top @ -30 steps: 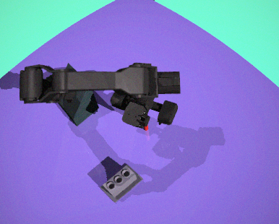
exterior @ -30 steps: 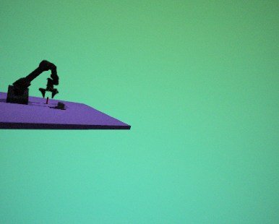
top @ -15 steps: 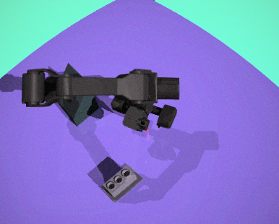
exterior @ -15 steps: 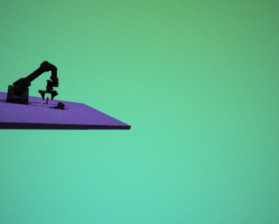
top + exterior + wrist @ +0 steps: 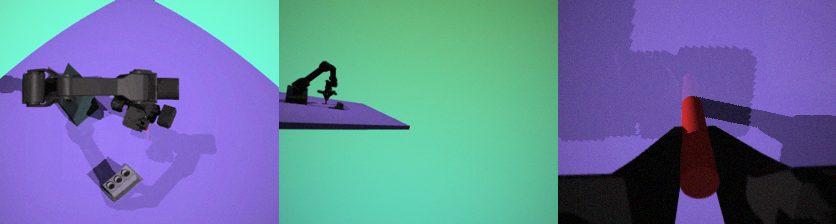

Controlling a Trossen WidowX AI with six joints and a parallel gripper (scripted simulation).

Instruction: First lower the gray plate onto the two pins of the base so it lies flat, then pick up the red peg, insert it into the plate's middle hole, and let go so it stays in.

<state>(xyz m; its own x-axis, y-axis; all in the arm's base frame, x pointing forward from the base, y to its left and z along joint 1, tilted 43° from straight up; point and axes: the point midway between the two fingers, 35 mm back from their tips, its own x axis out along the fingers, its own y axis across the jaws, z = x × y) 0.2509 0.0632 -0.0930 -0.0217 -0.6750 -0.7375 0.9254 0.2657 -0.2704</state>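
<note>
Right now my gripper tip is 9 cm short of the gray plate and 19 cm to the left of it. From my gripper tip the other things lie so: base (9 cm ahead, 19 cm to the right, 3 cm below); then red peg (right at my gripper tip).
</note>
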